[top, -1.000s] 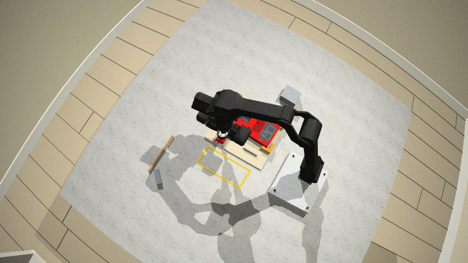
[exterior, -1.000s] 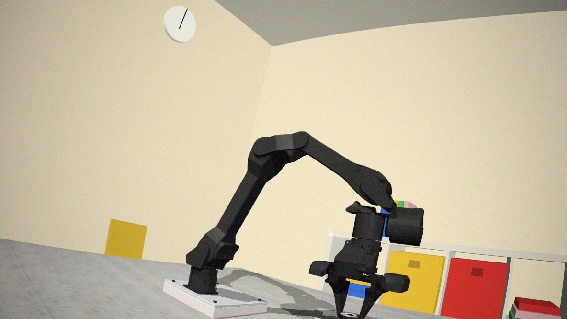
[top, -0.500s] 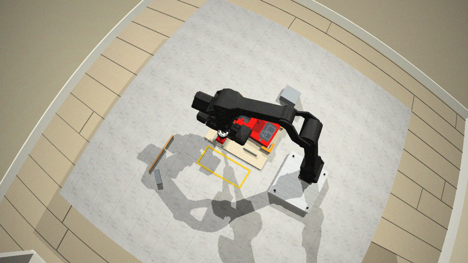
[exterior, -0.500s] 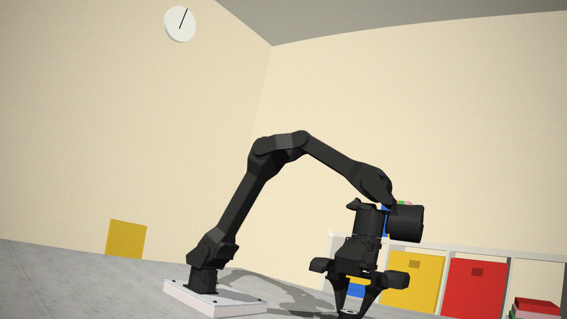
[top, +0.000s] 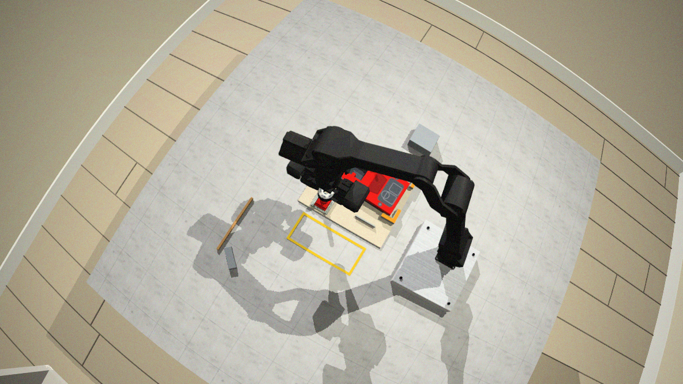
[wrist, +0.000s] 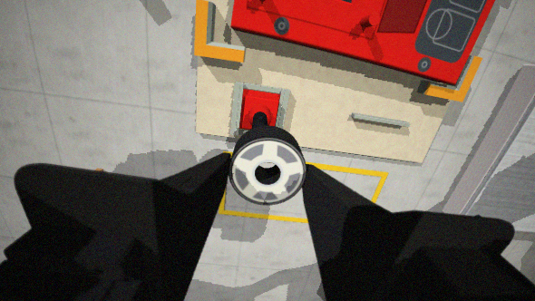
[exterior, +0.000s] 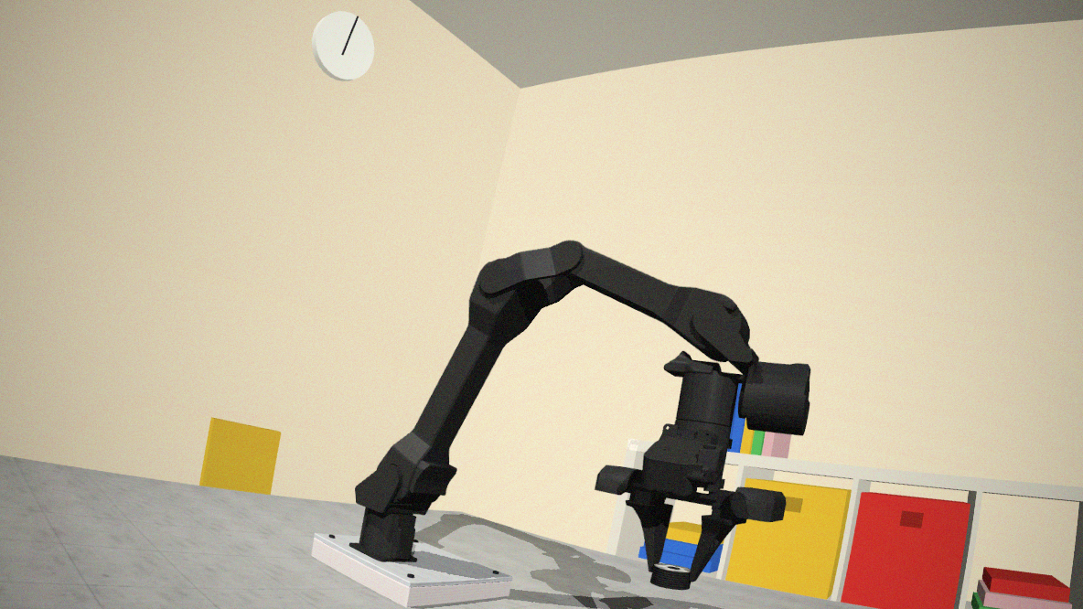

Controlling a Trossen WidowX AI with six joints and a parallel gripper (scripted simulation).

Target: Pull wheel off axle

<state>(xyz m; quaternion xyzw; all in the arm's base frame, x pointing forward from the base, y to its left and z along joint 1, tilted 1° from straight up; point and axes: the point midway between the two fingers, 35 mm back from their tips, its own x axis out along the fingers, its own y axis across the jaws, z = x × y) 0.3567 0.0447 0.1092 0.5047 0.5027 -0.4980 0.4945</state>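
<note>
The dark upright axle lies 10 mm ahead of my gripper tip, 10 mm to the right of it and 70 mm below it. Also, from my gripper tip: wooden stick: 180 mm ahead, 170 mm to the left, 100 mm below; then grey bar: 50 mm behind, 100 mm to the right, 90 mm below; then wheel: right at my gripper tip.
</note>
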